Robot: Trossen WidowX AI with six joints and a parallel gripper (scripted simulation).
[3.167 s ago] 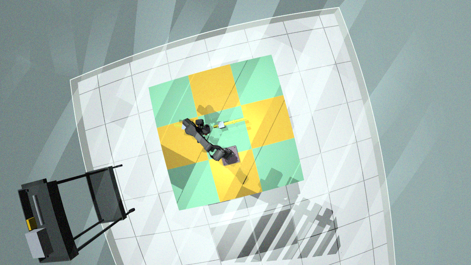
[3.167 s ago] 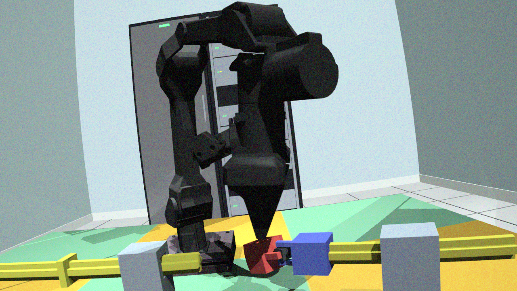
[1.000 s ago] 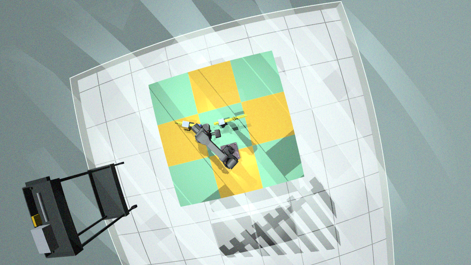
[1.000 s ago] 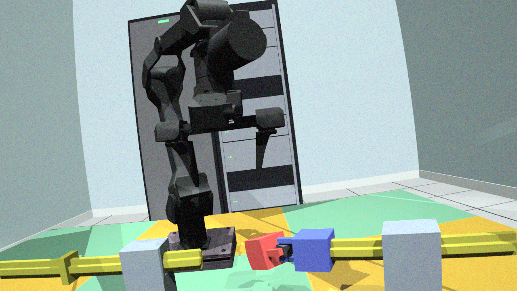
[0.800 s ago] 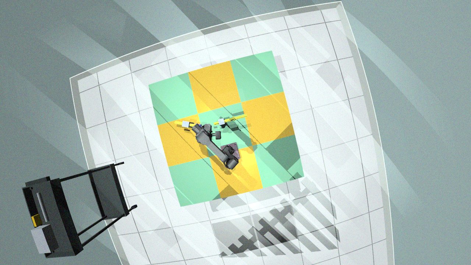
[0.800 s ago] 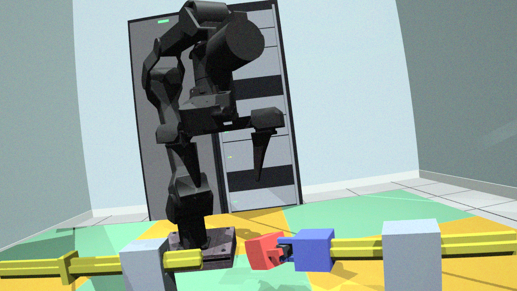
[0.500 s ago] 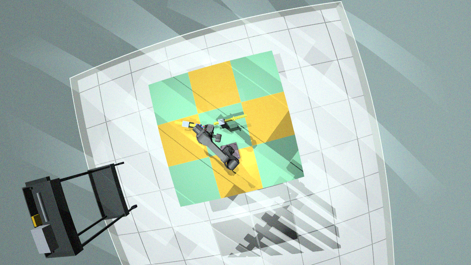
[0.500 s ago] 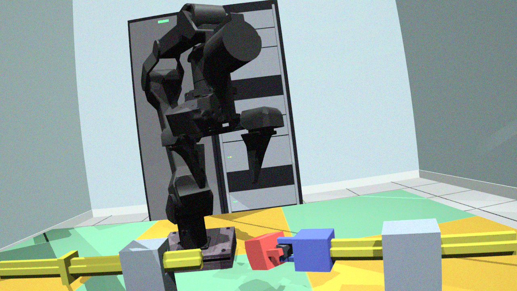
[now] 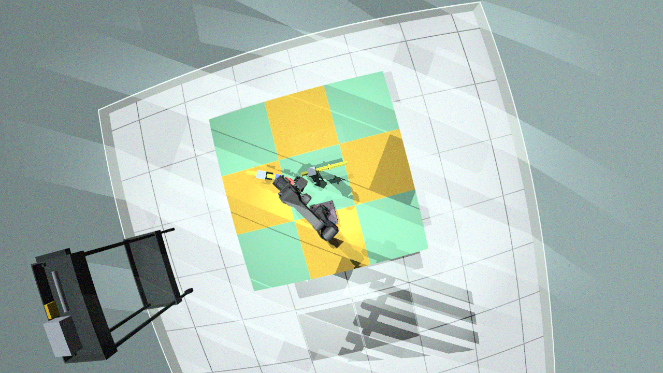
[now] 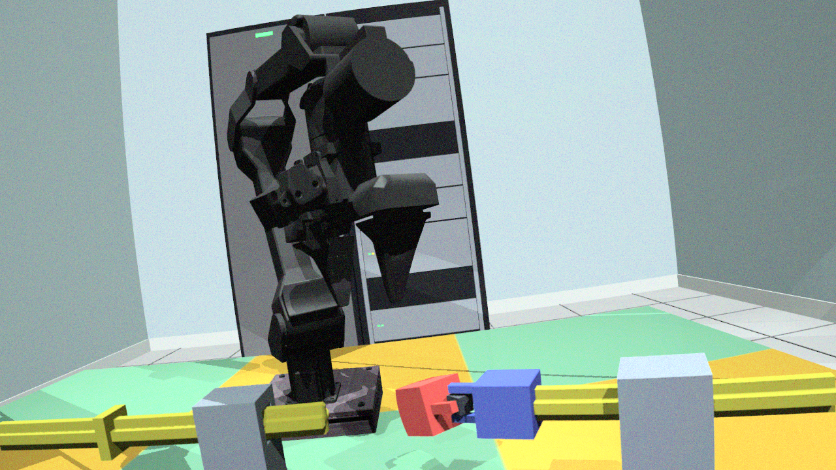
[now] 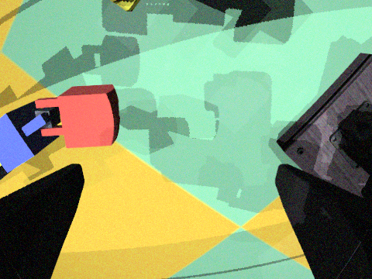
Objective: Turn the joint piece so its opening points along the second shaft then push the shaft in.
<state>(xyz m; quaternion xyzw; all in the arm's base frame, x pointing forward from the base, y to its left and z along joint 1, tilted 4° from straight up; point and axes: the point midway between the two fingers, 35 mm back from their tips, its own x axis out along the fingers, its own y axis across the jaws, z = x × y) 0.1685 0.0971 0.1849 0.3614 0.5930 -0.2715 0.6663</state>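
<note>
Now: the red square joint piece 80 mm below my gripper tip, 70 mm ahead of it and 50 mm to the left of it.
</note>
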